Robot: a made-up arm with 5 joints.
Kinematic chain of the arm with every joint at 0, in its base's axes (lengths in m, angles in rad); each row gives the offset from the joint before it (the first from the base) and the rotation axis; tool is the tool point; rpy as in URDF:
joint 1: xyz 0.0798 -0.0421 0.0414 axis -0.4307 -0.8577 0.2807
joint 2: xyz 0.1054 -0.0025 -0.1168 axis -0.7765 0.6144 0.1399
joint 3: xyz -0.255 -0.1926 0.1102 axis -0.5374 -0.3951 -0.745
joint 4: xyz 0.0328 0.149 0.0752 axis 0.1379 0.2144 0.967
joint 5: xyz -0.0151 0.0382 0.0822 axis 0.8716 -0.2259 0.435
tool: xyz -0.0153 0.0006 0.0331 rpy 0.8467 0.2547 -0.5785
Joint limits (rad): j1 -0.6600..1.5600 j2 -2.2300..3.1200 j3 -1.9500..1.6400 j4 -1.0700..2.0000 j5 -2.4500..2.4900
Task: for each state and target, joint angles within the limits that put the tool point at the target. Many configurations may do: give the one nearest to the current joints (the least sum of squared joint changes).
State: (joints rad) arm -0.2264 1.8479 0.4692 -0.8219 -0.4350
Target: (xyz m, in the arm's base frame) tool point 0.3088 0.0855 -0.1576
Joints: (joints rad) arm 0.4538 2.5328 1.4659 -1.0700 -0.6711
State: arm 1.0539 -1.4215 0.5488 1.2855 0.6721
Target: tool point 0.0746 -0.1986 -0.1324
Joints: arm 0.8060 -1.3649 1.1190 0.8699 0.5011
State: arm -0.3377 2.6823 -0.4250 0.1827 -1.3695
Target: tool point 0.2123 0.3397 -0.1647
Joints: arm 0.4984 2.3786 -0.4135 -0.0090 -1.4841
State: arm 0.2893 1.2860 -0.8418 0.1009 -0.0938
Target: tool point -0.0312 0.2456 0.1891
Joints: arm 0.6905 1.0229 -0.3665 0.0202 -0.1234
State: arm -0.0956 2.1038 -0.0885 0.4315 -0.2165
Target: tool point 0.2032 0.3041 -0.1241
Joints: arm 0.3866 2.3120 0.3240 0.6701 0.0111
